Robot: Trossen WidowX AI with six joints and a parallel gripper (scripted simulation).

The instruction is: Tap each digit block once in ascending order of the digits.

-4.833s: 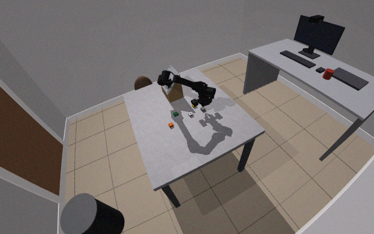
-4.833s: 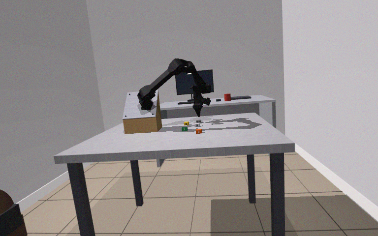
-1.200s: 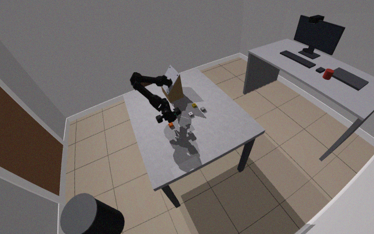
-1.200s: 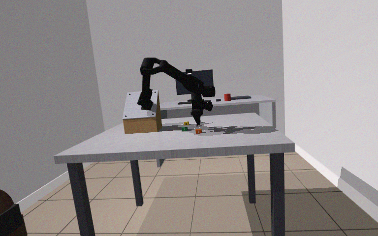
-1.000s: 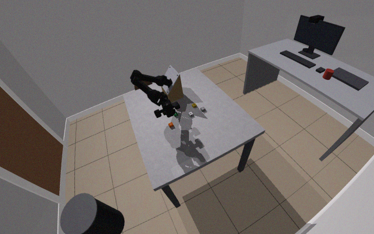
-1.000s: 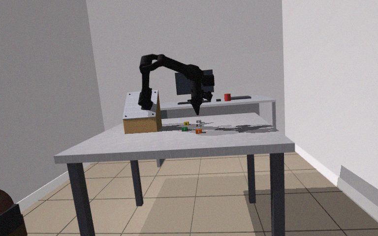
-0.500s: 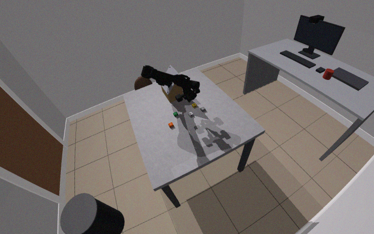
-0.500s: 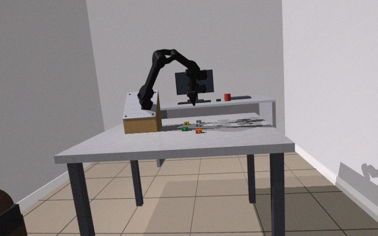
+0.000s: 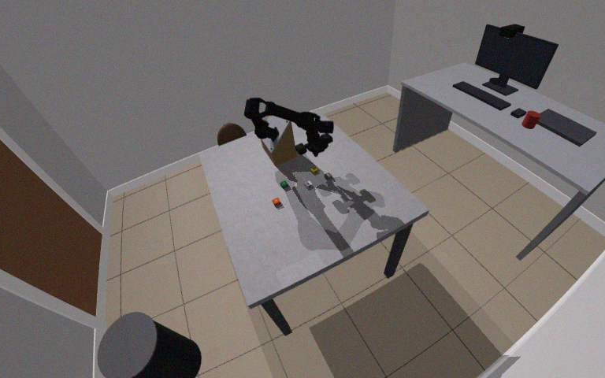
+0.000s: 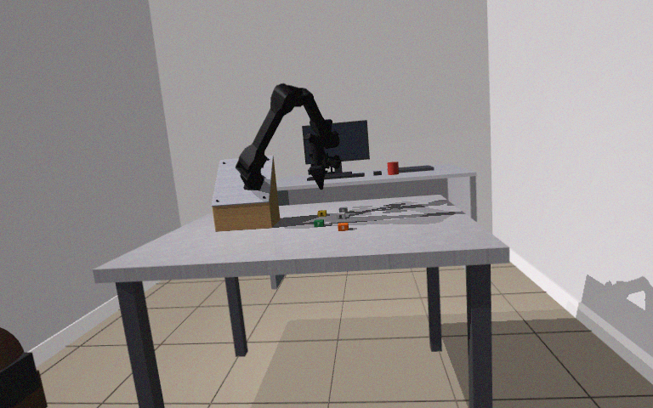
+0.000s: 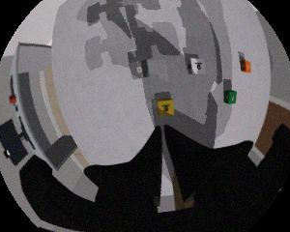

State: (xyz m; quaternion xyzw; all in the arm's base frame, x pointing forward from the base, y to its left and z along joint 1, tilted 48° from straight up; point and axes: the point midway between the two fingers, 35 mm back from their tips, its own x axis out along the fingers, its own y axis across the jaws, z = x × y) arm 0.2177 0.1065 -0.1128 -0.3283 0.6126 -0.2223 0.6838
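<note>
The yellow block lies 9 cm below my gripper tip and 2 cm to the right of it. From my gripper tip the other things lie so: orange block 27 cm to the right, 13 cm ahead, 9 cm below; green block 20 cm to the right, 9 cm below, 3 cm ahead.
</note>
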